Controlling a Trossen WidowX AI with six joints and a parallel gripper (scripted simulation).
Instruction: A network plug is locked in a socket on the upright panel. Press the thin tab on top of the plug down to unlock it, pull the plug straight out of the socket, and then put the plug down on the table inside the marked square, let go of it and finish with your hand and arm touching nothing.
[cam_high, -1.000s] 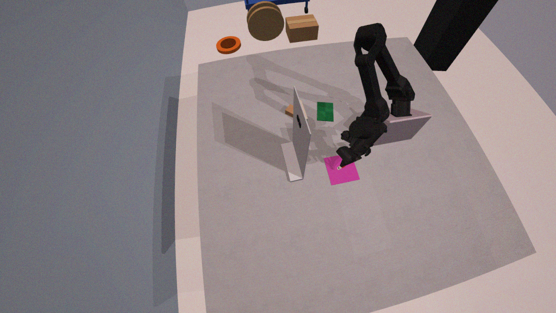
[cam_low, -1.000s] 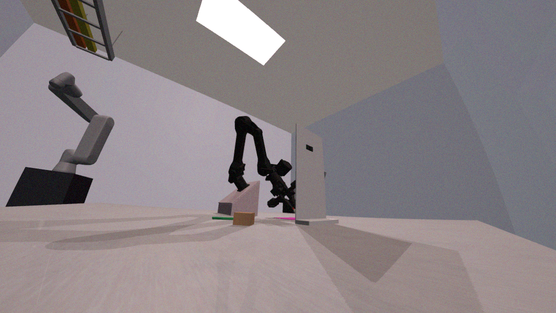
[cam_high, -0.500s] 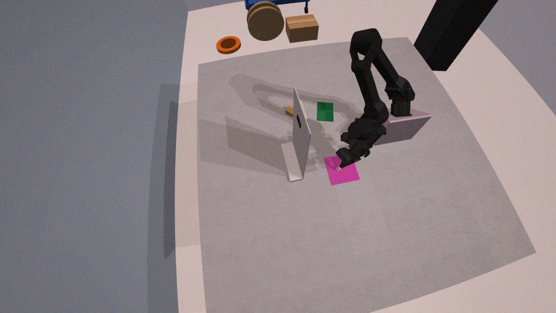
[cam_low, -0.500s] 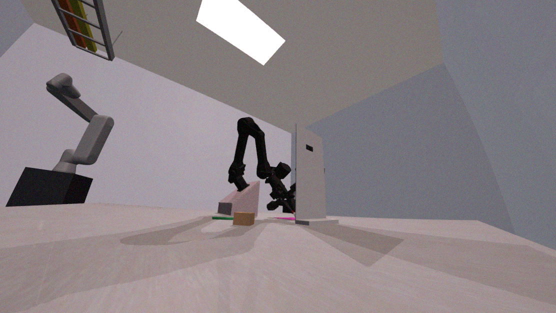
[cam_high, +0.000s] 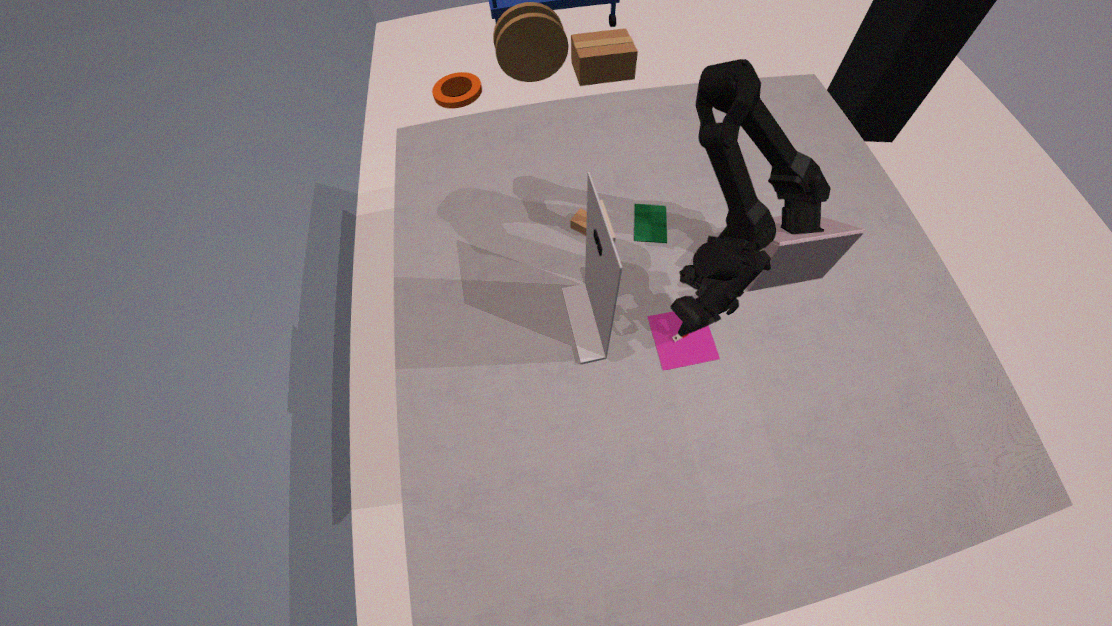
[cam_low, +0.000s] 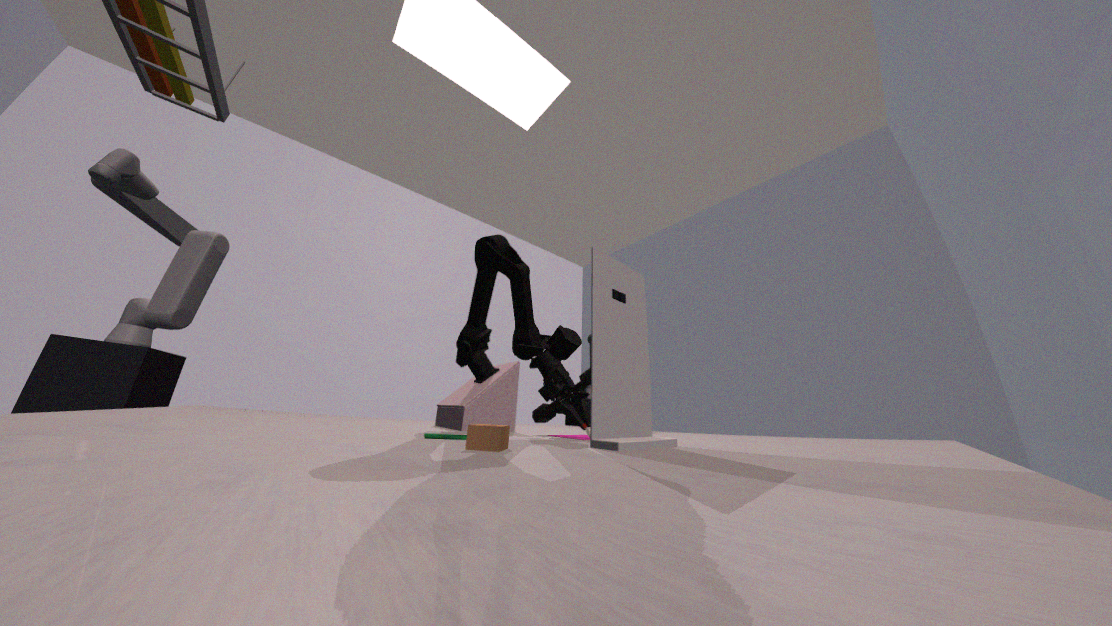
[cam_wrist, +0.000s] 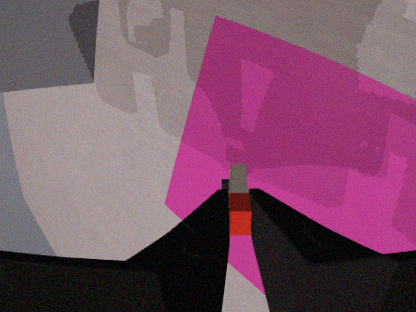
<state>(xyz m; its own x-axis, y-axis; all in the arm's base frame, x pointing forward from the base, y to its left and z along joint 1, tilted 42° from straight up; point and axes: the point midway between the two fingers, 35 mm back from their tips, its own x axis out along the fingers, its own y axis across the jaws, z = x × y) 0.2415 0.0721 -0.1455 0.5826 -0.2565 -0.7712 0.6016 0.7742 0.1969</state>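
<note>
Right now my gripper tip is right at the red network plug. From my gripper tip the other things lie so: grey upright panel 180 mm ahead, 140 mm above, 50 mm to the right; then magenta marked square 20 mm below, 10 mm behind.
</note>
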